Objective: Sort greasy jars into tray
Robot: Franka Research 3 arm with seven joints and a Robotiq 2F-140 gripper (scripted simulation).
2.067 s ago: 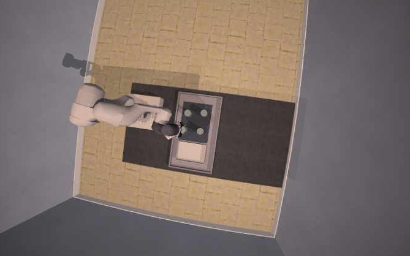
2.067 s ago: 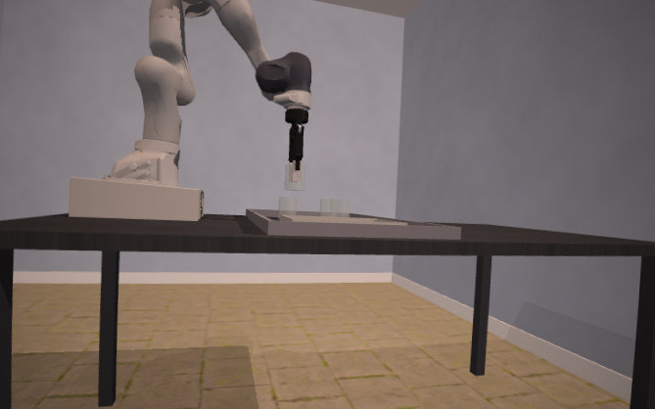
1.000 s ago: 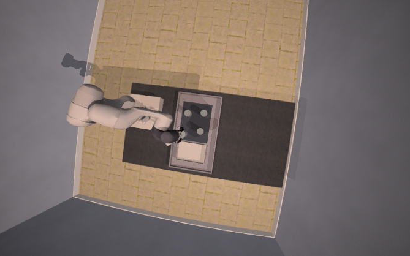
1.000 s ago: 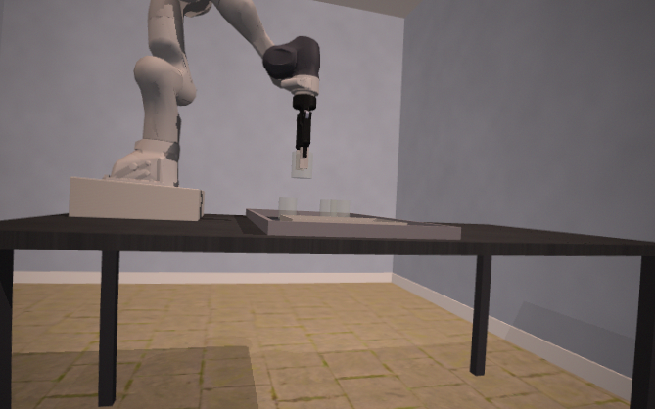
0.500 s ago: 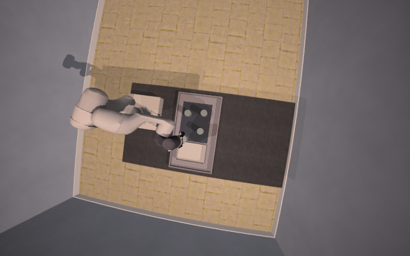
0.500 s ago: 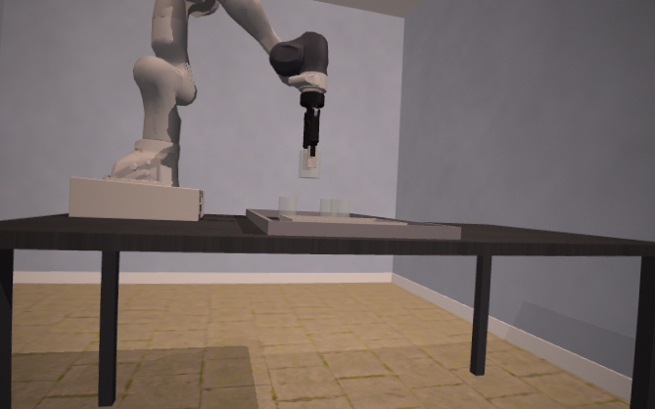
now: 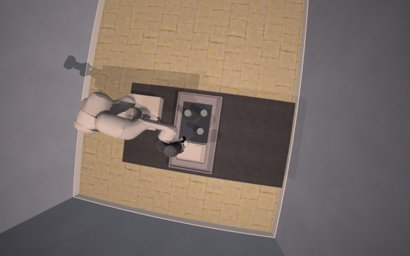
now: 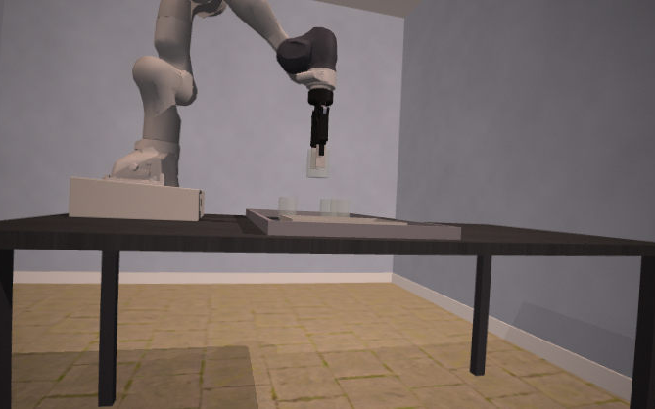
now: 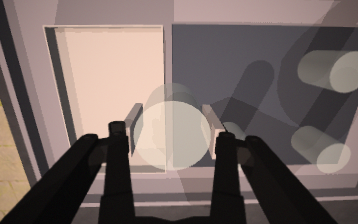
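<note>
Right now my hand is 3 cm short of the tray, 12 cm to the left of it and 19 cm above it. From my hand the other things lie so: grey steel top: 7 cm ahead, 9 cm to the left, 20 cm below; then dark drying mat: 6 cm ahead, 20 cm to the left, 20 cm below.
</note>
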